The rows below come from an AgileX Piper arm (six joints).
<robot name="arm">
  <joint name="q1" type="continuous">
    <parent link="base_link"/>
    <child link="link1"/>
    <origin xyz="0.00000 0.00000 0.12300"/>
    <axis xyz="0 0 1"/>
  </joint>
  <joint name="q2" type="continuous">
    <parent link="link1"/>
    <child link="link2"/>
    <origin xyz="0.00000 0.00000 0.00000" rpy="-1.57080 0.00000 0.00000"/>
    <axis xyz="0 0 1"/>
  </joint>
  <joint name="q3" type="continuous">
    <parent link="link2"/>
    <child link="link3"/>
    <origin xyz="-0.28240 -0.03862 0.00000"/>
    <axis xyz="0 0 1"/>
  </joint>
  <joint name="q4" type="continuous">
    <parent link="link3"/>
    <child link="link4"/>
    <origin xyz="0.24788 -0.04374 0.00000" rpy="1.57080 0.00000 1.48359"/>
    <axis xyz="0 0 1"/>
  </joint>
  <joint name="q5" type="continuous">
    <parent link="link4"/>
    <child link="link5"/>
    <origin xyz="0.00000 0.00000 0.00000" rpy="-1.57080 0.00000 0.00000"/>
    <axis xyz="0 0 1"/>
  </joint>
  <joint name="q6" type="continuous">
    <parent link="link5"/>
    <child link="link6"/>
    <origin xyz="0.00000 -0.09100 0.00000" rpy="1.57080 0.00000 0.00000"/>
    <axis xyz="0 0 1"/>
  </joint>
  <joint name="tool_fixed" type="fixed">
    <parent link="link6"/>
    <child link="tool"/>
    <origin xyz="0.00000 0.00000 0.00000"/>
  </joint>
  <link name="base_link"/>
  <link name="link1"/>
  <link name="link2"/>
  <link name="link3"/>
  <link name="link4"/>
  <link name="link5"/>
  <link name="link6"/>
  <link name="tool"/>
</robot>
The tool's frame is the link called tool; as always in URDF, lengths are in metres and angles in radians. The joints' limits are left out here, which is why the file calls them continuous.
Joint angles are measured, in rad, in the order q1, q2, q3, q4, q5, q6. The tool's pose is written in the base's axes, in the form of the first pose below.
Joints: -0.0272, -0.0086, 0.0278, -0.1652, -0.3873, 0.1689
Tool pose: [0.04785, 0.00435, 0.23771, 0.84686, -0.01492, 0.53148, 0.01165]
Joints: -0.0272, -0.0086, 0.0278, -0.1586, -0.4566, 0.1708
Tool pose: [0.04490, 0.00512, 0.24324, 0.86450, -0.01623, 0.50206, 0.01792]
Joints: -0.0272, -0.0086, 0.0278, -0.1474, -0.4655, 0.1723
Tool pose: [0.04448, 0.00479, 0.24400, 0.86681, -0.01179, 0.49801, 0.02213]
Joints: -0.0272, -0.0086, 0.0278, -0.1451, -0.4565, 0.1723
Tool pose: [0.04489, 0.00458, 0.24331, 0.86463, -0.01026, 0.50181, 0.02233]
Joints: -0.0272, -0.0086, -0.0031, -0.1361, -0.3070, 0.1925
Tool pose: [0.04834, 0.00242, 0.24151, 0.83388, 0.00767, 0.55128, 0.02610]
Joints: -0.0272, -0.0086, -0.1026, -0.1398, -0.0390, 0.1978
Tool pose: [0.04722, -0.00079, 0.25153, 0.78563, 0.02424, 0.61807, 0.01382]
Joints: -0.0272, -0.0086, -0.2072, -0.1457, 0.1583, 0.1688
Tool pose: [0.03997, -0.00317, 0.26826, 0.75685, 0.02568, 0.65303, -0.00835]
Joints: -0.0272, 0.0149, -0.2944, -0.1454, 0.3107, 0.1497
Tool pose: [0.03503, -0.00498, 0.28162, 0.72736, 0.02927, 0.68531, -0.02103]
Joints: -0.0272, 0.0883, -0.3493, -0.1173, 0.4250, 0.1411
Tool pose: [0.04081, -0.00550, 0.28586, 0.68025, 0.03888, 0.73179, -0.01533]
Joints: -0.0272, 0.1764, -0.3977, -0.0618, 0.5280, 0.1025
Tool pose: [0.04969, -0.00418, 0.28793, 0.62575, 0.03948, 0.77901, -0.00529]
